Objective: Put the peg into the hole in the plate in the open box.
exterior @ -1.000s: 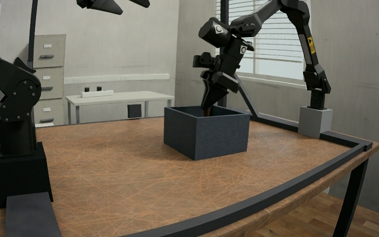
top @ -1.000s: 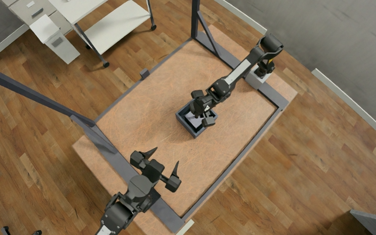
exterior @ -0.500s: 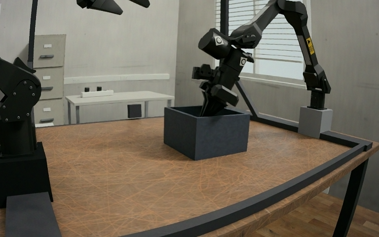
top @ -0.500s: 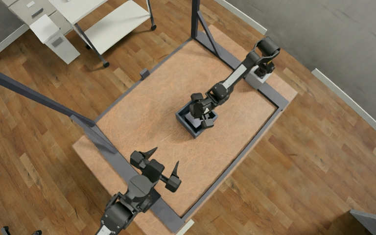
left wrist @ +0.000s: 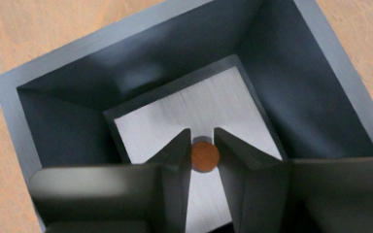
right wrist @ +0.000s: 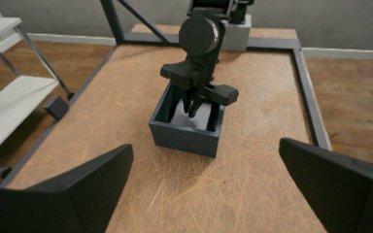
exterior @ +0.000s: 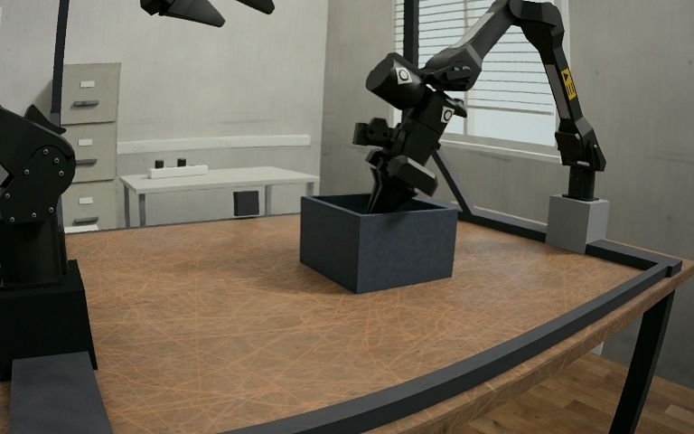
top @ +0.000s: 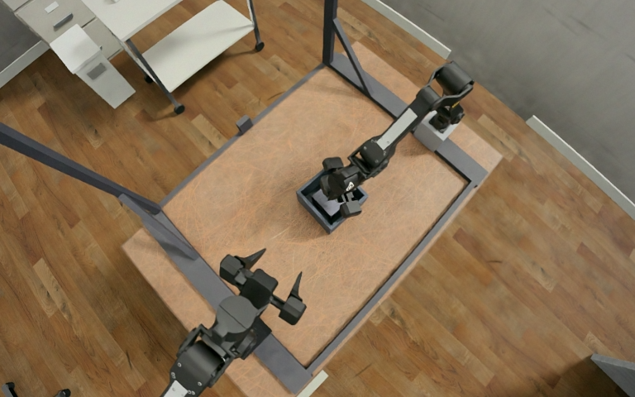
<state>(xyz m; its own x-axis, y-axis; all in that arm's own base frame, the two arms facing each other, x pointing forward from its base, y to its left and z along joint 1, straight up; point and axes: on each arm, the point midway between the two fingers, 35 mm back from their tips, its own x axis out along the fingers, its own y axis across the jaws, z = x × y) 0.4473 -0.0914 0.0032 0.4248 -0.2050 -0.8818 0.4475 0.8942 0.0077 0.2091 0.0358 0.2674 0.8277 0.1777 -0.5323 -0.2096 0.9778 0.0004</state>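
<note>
Now: the brown peg 10 mm to the right of my left hand and 50 mm below it. Also, from my left hand: dark box: 70 mm below; then dark frame rail: 320 mm ahead, 20 mm to the right, 90 mm below; then pale plate: 60 mm below.
</note>
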